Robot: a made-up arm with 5 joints. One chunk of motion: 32 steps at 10 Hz.
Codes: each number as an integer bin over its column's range. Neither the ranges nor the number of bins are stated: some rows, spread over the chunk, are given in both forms.
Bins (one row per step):
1: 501 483 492 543 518 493
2: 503 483 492 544 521 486
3: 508 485 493 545 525 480
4: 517 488 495 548 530 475
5: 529 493 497 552 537 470
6: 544 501 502 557 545 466
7: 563 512 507 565 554 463
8: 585 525 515 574 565 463
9: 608 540 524 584 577 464
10: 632 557 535 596 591 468
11: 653 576 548 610 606 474
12: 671 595 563 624 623 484
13: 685 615 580 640 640 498
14: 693 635 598 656 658 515
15: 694 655 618 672 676 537
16: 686 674 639 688 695 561
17: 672 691 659 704 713 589
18: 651 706 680 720 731 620
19: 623 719 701 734 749 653
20: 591 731 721 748 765 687
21: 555 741 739 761 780 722
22: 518 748 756 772 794 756
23: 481 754 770 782 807 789
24: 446 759 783 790 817 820
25: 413 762 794 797 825 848
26: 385 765 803 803 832 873
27: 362 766 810 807 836 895
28: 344 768 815 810 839 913
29: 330 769 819 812 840 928
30: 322 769 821 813 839 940
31: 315 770 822 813 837 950
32: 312 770 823 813 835 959
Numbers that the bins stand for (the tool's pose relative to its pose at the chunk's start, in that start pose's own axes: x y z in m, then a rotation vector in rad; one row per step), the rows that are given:
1: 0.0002 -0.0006 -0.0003 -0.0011 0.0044 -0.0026
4: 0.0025 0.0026 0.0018 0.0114 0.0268 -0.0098
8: 0.0120 0.0263 0.0160 0.0764 0.0920 -0.0146
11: 0.0215 0.0590 0.0395 0.1665 0.1683 -0.0102
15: 0.0273 0.1096 0.0892 0.3217 0.2986 0.0150
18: 0.0212 0.1423 0.1333 0.4418 0.4010 0.0482
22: 0.0026 0.1692 0.1873 0.5719 0.5183 0.1027
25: -0.0121 0.1782 0.2143 0.6345 0.5760 0.1395
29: -0.0238 0.1827 0.2321 0.6720 0.6040 0.1716
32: -0.0263 0.1833 0.2349 0.6745 0.5947 0.1840
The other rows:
2: 0.0005 -0.0006 -0.0003 0.0014 0.0100 -0.0054
3: 0.0012 0.0007 0.0004 0.0039 0.0175 -0.0078
5: 0.0041 0.0058 0.0032 0.0214 0.0398 -0.0118
6: 0.0062 0.0110 0.0068 0.0339 0.0547 -0.0134
7: 0.0089 0.0180 0.0103 0.0539 0.0715 -0.0146
9: 0.0152 0.0359 0.0224 0.1015 0.1143 -0.0142
10: 0.0186 0.0468 0.0302 0.1315 0.1404 -0.0126
12: 0.0240 0.0712 0.0501 0.2016 0.1999 -0.0062
13: 0.0260 0.0840 0.0622 0.2416 0.2316 -0.0006
14: 0.0271 0.0968 0.0750 0.2816 0.2651 0.0062
16: 0.0261 0.1218 0.1041 0.3617 0.3340 0.0246
17: 0.0242 0.1327 0.1184 0.4018 0.3675 0.0358
19: 0.0173 0.1506 0.1482 0.4768 0.4345 0.0615
20: 0.0128 0.1583 0.1624 0.5119 0.4643 0.0751
21: 0.0078 0.1647 0.1752 0.5444 0.4923 0.0891
23: -0.0026 0.1730 0.1972 0.5970 0.5425 0.1159
24: -0.0075 0.1762 0.2065 0.6170 0.5611 0.1283
26: -0.0160 0.1801 0.2207 0.6495 0.5891 0.1495
27: -0.0193 0.1807 0.2257 0.6595 0.5965 0.1584
28: -0.0218 0.1820 0.2292 0.6670 0.6021 0.1656
30: -0.0249 0.1827 0.2335 0.6745 0.6021 0.1764
31: -0.0259 0.1833 0.2342 0.6745 0.5984 0.1804

